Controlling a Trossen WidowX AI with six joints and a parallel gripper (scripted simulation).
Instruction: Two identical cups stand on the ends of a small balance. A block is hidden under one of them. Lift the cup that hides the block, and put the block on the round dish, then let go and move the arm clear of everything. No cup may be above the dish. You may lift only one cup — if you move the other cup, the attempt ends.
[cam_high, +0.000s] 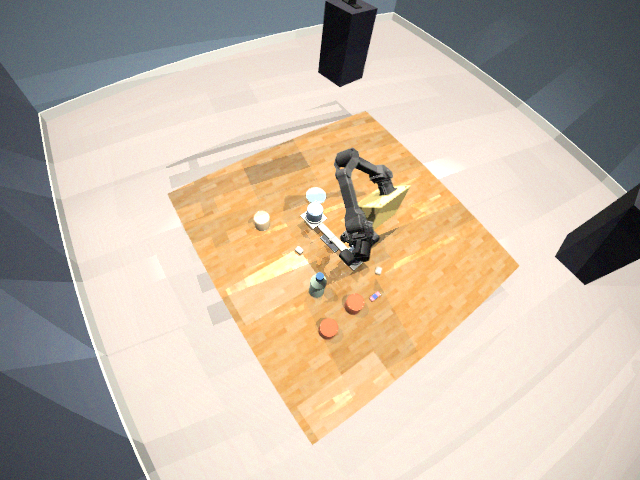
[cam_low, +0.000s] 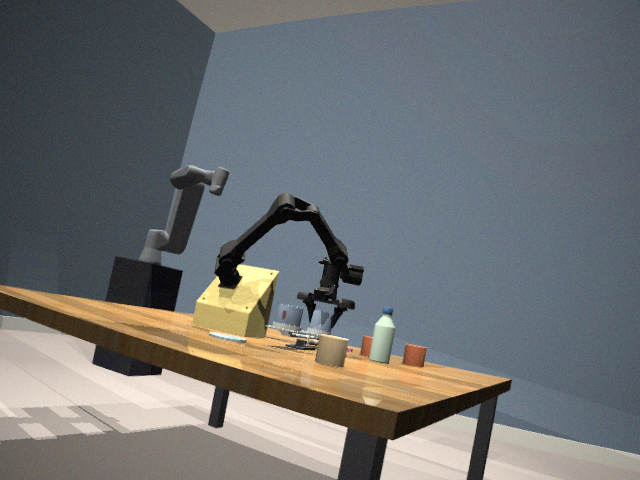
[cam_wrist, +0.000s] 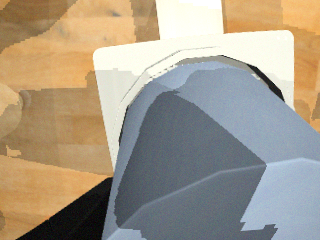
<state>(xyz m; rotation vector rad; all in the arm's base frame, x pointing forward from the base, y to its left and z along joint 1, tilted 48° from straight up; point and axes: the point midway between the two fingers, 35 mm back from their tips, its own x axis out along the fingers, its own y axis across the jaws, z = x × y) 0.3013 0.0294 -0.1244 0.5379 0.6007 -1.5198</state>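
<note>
Now: gripper tip 140 mm to the left of the balance beam and 30 mm above it. From my gripper tip the other things lie so: cup: 20 mm to the left, 10 mm above; balance: 140 mm to the right, 50 mm below, 10 mm ahead; green bottle: 210 mm ahead, 40 mm above.
</note>
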